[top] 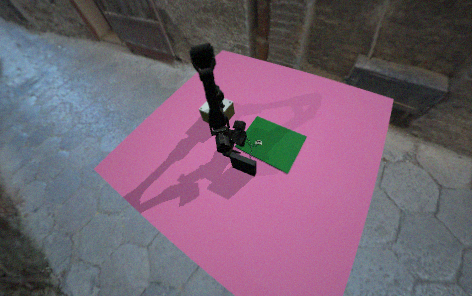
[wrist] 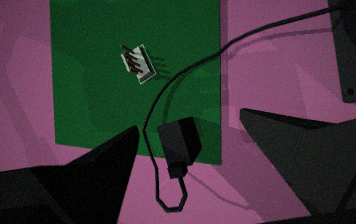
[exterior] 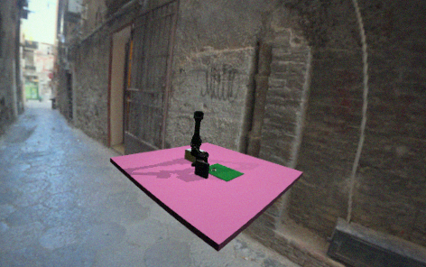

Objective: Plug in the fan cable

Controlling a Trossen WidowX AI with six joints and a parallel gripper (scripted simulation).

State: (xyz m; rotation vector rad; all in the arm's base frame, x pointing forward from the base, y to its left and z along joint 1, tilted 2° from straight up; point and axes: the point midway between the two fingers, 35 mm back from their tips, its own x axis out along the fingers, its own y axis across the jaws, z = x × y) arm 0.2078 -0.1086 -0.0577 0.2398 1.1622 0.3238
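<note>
Now: the black plug 10 mm behind my gripper tip and 10 mm above it. The rest, counted from my gripper tip: green board: 110 mm ahead, 90 mm to the left, 30 mm below; then black fan: 110 mm to the right, 70 mm ahead, 40 mm above.
</note>
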